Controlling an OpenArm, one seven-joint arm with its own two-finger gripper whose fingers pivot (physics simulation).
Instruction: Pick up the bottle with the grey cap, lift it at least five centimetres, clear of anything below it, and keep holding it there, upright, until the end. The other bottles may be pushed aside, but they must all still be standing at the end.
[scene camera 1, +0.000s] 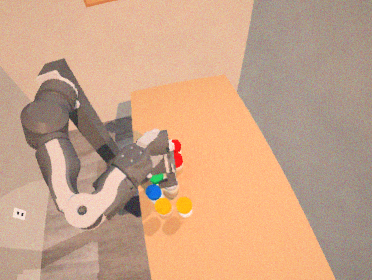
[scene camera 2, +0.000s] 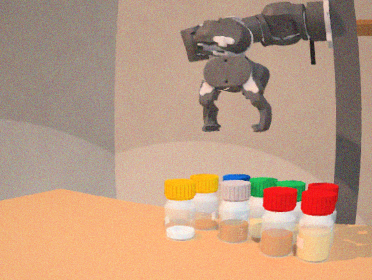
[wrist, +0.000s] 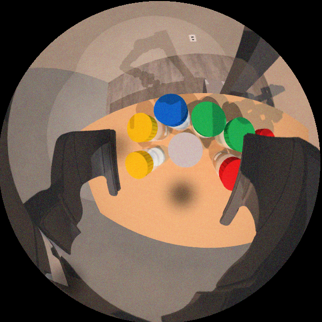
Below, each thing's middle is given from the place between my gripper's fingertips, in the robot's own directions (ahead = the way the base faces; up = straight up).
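The grey-capped bottle (scene camera 2: 234, 212) is 140 mm below my hand. I see the yellow-capped bottle (scene camera 2: 180, 210) 140 mm below my hand as well, 30 mm ahead of it and 90 mm to the right of it, whereas the red-capped bottle (scene camera 2: 278, 222) is 140 mm below my hand, 30 mm ahead of it and 90 mm to the left of it. As for the blue-capped bottle (wrist: 170, 109), it is 140 mm below my hand, 70 mm behind it and 20 mm to the right of it.
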